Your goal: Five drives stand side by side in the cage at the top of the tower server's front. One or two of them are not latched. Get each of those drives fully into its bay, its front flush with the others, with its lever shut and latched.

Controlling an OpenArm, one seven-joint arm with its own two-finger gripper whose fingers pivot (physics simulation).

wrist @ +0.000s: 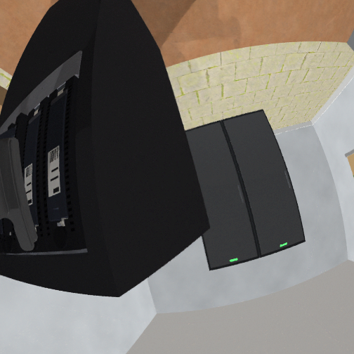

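The tower server point(145, 160) fills the left half of the wrist view, with its drive cage at the left edge. The rightmost visible drive point(57, 160) has a white label and stands upright in its bay. The drive beside it point(34, 165) also shows a white label and is partly covered by my finger. Further left, a dark sliver of another drive point(8, 133) shows above the finger; the other drives are hidden or cut off. Their levers cannot be judged. My gripper is open; one grey finger point(19, 205) shows in front of the left drives, and the other finger is out of frame.
A dark two-door cabinet point(270, 180) with two green lights stands to the right of the server. A yellowish brick wall point(240, 75) and an orange-brown surface point(260, 25) lie beyond it. The server's dark side panel stands just right of the drive cage.
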